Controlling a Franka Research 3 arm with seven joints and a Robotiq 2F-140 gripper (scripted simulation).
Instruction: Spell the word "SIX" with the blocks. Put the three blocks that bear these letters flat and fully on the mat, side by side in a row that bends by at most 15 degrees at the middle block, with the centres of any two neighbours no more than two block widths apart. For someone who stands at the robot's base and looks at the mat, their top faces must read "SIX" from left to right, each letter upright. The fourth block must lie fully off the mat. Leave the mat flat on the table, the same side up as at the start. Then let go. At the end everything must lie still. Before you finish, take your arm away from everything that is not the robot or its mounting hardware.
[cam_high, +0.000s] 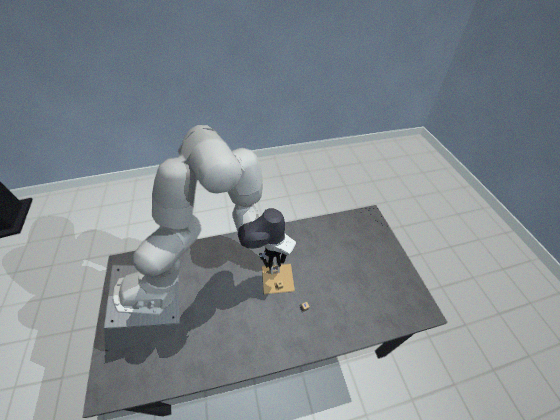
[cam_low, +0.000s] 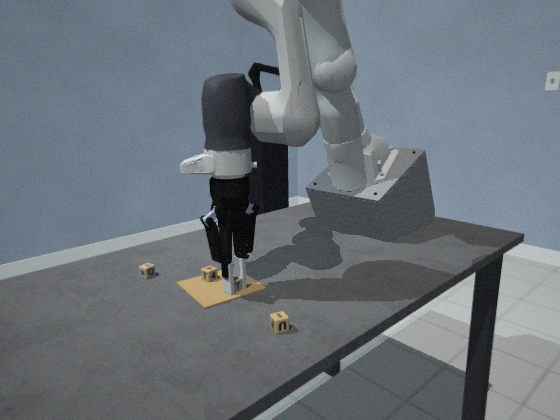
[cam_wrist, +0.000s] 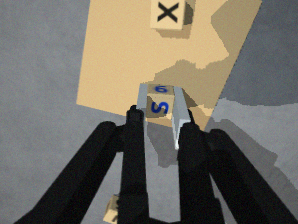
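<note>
My gripper is now 40 mm to the left of the tan mat and 40 mm above it.
</note>
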